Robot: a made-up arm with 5 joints. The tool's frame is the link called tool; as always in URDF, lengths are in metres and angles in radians. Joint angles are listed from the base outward.
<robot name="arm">
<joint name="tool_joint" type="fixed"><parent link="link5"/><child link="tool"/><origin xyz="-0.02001 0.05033 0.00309" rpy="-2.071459 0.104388 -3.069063"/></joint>
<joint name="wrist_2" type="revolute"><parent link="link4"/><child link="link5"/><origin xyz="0.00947 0.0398 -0.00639" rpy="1.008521 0.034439 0.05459"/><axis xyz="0 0 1"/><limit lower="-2.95" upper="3.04"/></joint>
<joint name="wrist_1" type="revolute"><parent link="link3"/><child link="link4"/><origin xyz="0.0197 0.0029 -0.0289" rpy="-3.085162 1.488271 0"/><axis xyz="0 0 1"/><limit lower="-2.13" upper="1.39"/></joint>
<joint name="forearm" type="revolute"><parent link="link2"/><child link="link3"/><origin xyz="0.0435 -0.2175 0.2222" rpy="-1.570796 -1.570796 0"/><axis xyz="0 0 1"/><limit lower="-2.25" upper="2.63"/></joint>
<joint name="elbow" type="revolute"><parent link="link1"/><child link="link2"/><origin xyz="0.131 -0.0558 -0.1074" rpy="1.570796 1.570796 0"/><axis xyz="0 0 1"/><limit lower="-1.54" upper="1.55"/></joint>
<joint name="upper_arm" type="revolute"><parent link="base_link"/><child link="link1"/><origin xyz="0.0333 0.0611 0.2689" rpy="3.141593 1.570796 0"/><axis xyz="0 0 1"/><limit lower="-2.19" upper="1.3"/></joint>
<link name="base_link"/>
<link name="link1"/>
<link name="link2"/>
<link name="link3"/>
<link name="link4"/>
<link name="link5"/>
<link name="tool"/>
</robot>
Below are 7 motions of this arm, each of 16 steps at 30 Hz.
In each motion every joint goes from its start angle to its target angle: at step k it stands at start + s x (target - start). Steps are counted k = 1, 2, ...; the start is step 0. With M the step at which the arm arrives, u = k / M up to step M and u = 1 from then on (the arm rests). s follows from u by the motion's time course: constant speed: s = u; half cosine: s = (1 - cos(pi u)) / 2; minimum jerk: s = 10 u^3 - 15 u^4 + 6 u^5.
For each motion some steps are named. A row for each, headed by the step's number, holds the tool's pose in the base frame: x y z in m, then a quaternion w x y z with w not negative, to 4 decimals.
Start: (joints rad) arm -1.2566 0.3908 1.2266 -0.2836 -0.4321
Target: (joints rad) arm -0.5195 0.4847 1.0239 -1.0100 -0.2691
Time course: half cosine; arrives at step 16
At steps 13, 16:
13: 0.2924 0.2327 0.5431 0.1076 0.3197 0.6777 0.6533
16: 0.2965 0.2472 0.5300 0.0978 0.3306 0.6855 0.6412

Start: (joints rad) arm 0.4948 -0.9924 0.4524 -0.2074 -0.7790
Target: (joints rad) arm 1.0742 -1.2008 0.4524 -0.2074 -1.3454
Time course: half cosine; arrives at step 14
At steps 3, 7, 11, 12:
3: -0.1153 0.3137 0.1317 0.4624 -0.5746 0.6752 -0.0087
7: -0.1310 0.2716 0.0678 0.3639 -0.5882 0.7089 -0.1380
11: -0.1442 0.2135 0.0147 0.2707 -0.5804 0.7182 -0.2720
12: -0.1460 0.2034 0.0079 0.2572 -0.5775 0.7175 -0.2925

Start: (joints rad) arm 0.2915 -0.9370 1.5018 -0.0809 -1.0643
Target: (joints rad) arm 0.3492 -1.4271 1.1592 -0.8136 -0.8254
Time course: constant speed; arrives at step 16
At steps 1, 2, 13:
1: -0.0892 0.3934 0.2343 0.6777 -0.0262 0.7169 0.1615
2: -0.0972 0.3890 0.2272 0.6816 -0.0452 0.7078 0.1798
13: -0.1613 0.3295 0.1401 0.6692 -0.2505 0.6069 0.3480

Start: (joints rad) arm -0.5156 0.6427 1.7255 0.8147 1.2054
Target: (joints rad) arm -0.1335 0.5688 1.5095 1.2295 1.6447
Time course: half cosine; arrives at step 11
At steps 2, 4, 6, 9, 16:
2: 0.3051 0.2985 0.3787 0.8001 -0.4663 0.3757 0.0359
4: 0.3092 0.3009 0.3591 0.7886 -0.5388 0.2937 0.0396
6: 0.3160 0.3037 0.3353 0.7569 -0.6249 0.1832 0.0548
9: 0.3253 0.3075 0.3079 0.6918 -0.7150 0.0444 0.0904
16: 0.3274 0.3086 0.3020 0.6733 -0.7323 0.0133 0.1010

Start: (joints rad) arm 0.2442 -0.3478 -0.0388 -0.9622 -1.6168
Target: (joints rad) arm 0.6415 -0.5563 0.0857 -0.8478 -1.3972
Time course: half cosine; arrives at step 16
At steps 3, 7, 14, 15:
3: 0.0878 0.3995 0.3742 0.3959 0.3037 -0.8526 -0.1551
7: 0.0619 0.4045 0.3281 0.3383 0.3012 -0.8848 -0.1090
14: 0.0172 0.3957 0.2428 0.2372 0.3189 -0.9174 -0.0193
15: 0.0150 0.3946 0.2384 0.2322 0.3205 -0.9182 -0.0146

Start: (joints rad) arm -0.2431 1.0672 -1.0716 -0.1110 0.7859
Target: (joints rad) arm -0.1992 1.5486 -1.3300 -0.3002 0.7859
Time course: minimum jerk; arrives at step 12
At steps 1, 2, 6, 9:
1: 0.3385 0.3026 0.2793 0.2480 0.0853 0.0377 0.9643
2: 0.3401 0.3030 0.2760 0.2418 0.0925 0.0387 0.9651
6: 0.3583 0.3091 0.2224 0.1494 0.2013 0.0466 0.9669
9: 0.3646 0.3141 0.1728 0.0748 0.2919 0.0415 0.9526

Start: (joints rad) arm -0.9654 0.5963 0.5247 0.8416 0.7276
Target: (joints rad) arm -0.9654 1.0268 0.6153 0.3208 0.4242
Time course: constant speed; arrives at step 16
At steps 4, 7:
4: 0.2870 0.2258 0.4924 0.8344 -0.0957 0.1737 0.5143
7: 0.2924 0.2313 0.4915 0.7792 -0.0713 0.2420 0.5737

